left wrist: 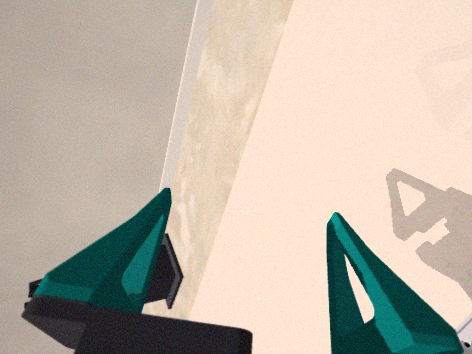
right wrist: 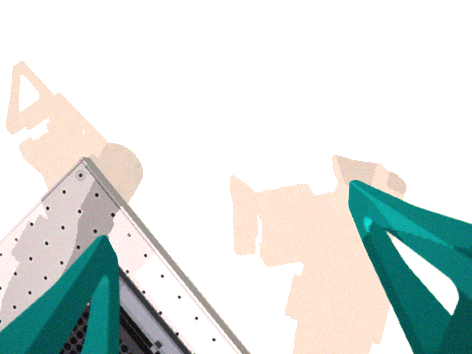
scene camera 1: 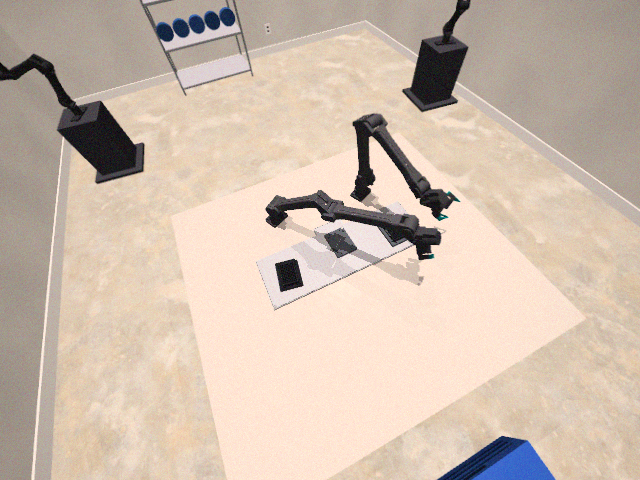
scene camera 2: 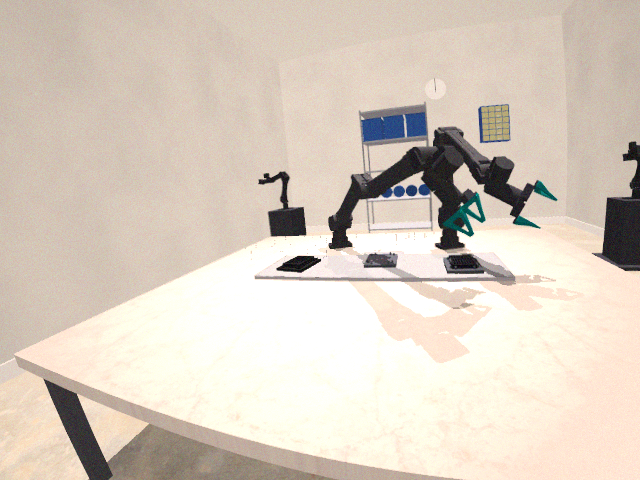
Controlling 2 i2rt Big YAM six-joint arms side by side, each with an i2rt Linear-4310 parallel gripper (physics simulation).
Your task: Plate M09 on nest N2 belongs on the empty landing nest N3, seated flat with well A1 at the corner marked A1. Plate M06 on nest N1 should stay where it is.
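A white perforated board (scene camera 1: 320,279) (scene camera 2: 341,273) (right wrist: 55,220) bears three nests. A black plate (scene camera 1: 288,274) (scene camera 2: 298,263) sits on the nest at the picture's left, another dark plate (scene camera 1: 393,235) (scene camera 2: 463,262) (right wrist: 77,330) on the right one, partly hidden by the right arm in scene camera 1. The middle nest (scene camera 1: 339,242) (scene camera 2: 381,259) is grey and bears no plate. Labels and A1 marks are unreadable. My left gripper (scene camera 1: 450,206) (scene camera 2: 547,213) (left wrist: 251,206) is open and empty, high beyond the board's right end. My right gripper (scene camera 1: 436,246) (scene camera 2: 477,227) (right wrist: 231,219) is open and empty above the table near the right plate.
The board lies on a pale table (scene camera 1: 361,372) (scene camera 2: 258,361). The right arm reaches across the board's right part, and the two grippers are near each other. Pedestals (scene camera 1: 98,139) (scene camera 1: 439,72) with other arms and a shelf rack (scene camera 1: 244,49) stand beyond the table.
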